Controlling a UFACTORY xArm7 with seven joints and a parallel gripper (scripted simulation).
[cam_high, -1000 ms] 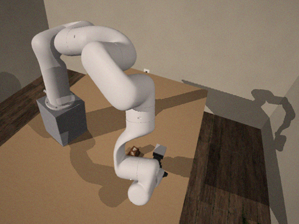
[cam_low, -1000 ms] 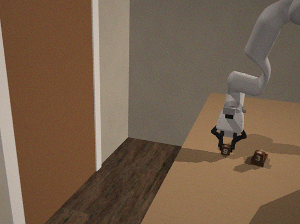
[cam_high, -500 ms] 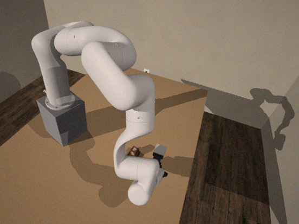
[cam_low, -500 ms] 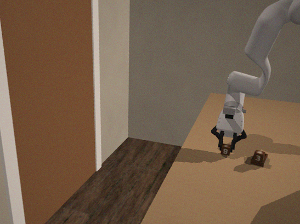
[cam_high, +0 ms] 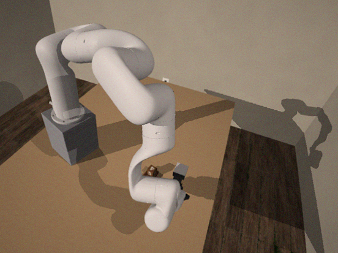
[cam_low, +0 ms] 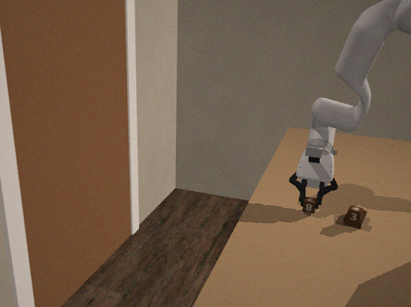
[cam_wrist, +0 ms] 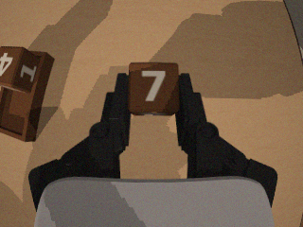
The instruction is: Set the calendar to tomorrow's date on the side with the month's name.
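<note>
Right now my hand is 1 cm to the right of the digit cube and 1 cm above it. Also, from my hand: brown calendar tray: 12 cm behind, 2 cm below.
</note>
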